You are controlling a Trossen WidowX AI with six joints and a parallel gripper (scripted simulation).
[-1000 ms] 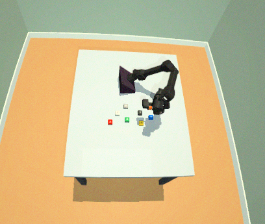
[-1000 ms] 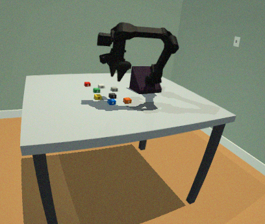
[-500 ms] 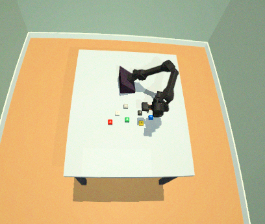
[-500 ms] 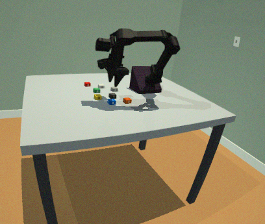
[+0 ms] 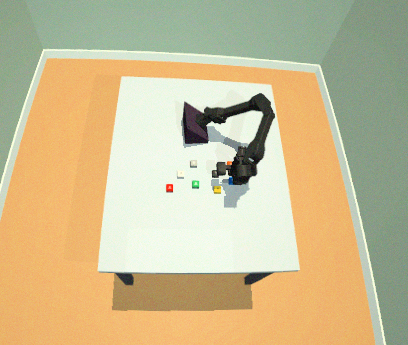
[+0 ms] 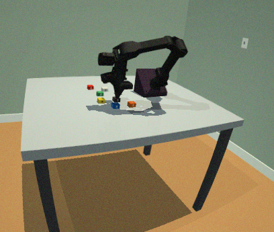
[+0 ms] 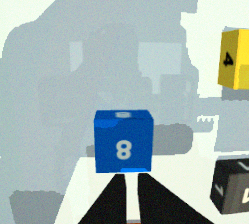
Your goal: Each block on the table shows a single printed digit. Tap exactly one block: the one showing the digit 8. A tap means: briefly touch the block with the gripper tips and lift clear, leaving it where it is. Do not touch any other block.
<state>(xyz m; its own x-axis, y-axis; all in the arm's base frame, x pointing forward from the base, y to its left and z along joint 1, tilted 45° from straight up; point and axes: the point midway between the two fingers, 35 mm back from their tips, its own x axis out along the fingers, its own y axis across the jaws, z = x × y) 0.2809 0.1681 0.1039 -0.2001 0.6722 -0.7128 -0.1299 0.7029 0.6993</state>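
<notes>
The blue block lies 40 mm below my gripper tip. The rest, counted from my gripper tip: orange block: 80 mm behind, 10 mm to the right, 40 mm below; then yellow block: 60 mm ahead, 70 mm to the right, 40 mm below; then black block: 20 mm behind, 80 mm to the right, 40 mm below.
</notes>
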